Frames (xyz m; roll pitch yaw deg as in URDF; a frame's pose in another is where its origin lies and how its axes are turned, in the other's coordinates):
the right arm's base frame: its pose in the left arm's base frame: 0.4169 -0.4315 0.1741 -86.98 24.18 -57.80
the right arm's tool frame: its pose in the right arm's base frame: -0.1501 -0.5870 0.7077 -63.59 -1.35 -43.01
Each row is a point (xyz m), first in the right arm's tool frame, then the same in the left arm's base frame.
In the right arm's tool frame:
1: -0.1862 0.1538 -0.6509
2: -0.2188 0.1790 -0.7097
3: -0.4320 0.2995 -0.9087
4: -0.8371 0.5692 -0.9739
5: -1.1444 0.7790 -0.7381
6: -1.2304 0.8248 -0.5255
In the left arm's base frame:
1: 0.4934 -0.1189 1.2135
2: 0.4277 -0.1080 1.2402
3: 0.1309 -0.0091 1.2812
4: -0.2852 0.1582 1.0812
5: -0.4447 0.2850 0.6907
6: -0.3988 0.3297 0.4658

